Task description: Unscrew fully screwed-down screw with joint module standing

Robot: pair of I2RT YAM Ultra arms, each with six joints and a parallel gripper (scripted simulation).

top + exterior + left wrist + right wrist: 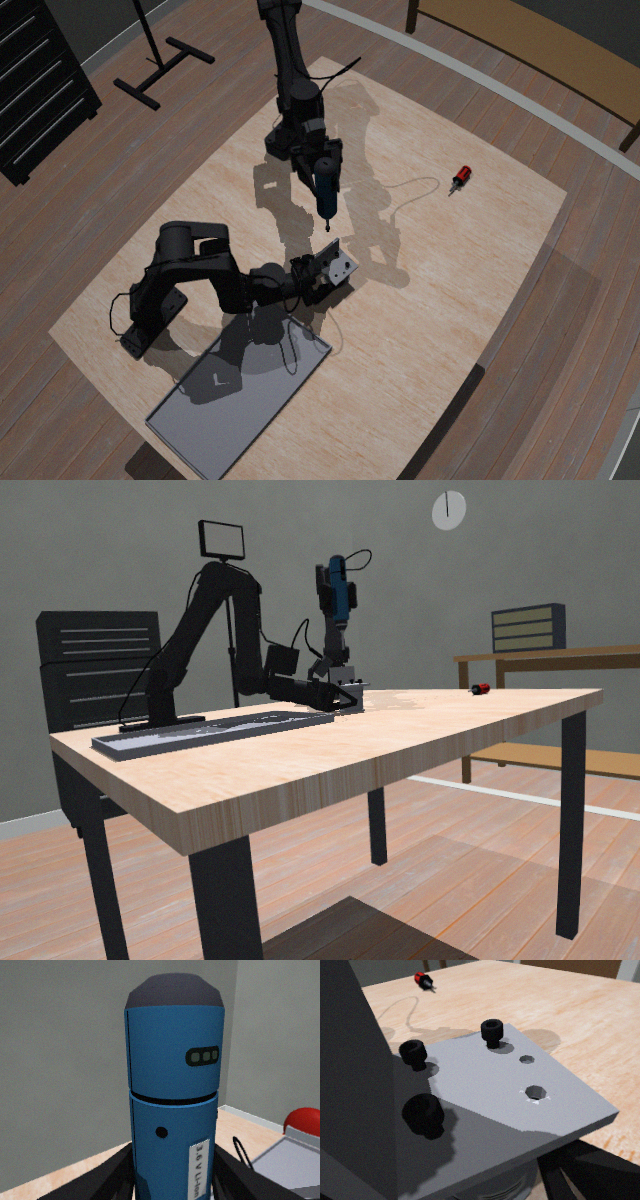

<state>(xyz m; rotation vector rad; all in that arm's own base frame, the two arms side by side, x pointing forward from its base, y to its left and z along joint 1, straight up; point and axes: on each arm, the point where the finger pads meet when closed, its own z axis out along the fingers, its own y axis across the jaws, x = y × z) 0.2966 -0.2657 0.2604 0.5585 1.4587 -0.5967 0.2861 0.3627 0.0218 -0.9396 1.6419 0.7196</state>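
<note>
Right now the grey bracket is 5 cm above my right hand. The rest, counted from my right hand: shallow grey tray: 35 cm to the right, 5 cm behind, 2 cm below; then small red-handled screwdriver: 41 cm to the left, 15 cm ahead, 1 cm below.
</note>
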